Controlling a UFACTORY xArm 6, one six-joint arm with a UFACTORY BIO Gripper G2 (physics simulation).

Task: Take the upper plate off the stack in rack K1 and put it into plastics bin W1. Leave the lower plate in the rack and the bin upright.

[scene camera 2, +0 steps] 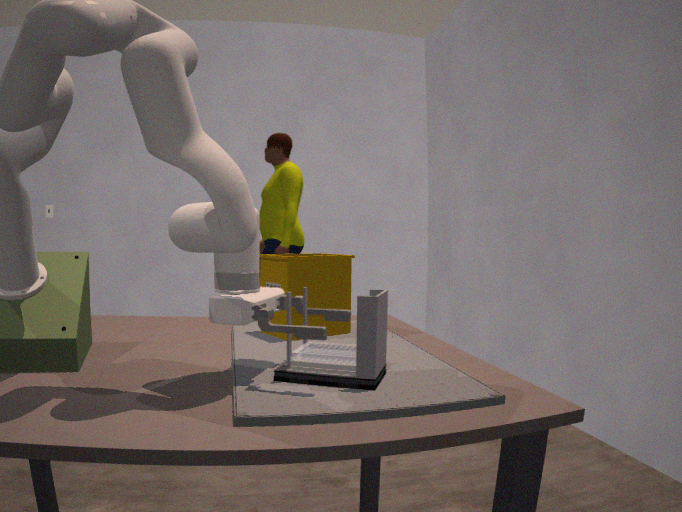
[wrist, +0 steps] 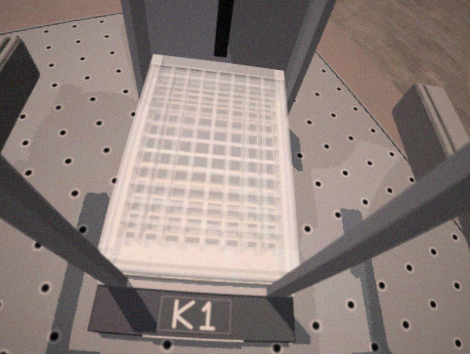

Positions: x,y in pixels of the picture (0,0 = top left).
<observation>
my gripper: scene camera 2; wrist
yellow plastics bin: scene camera 2 327,277; not seen in the wrist view (out of frame)
same spot on my gripper: [wrist: 425,118] = [scene camera 2: 313,326]
</observation>
